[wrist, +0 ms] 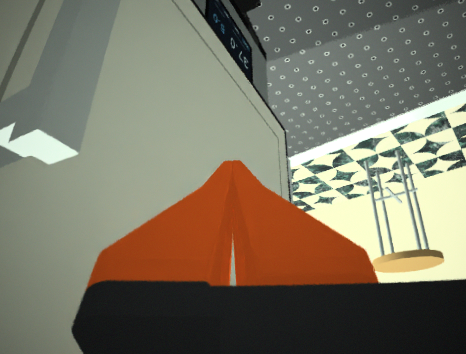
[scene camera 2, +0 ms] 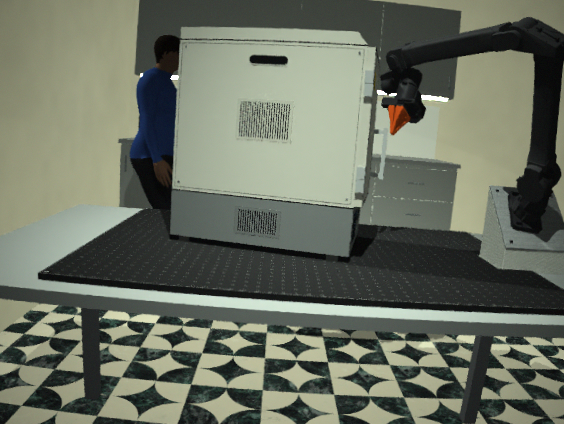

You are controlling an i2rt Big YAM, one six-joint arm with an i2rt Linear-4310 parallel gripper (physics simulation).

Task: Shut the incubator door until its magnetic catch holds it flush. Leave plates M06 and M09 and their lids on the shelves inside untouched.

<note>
In view: the gripper [scene camera 2: 391,134] and an incubator [scene camera 2: 274,128].
The gripper also shows in the wrist view [wrist: 232,175]. The incubator is seen too in the wrist view [wrist: 117,117].
</note>
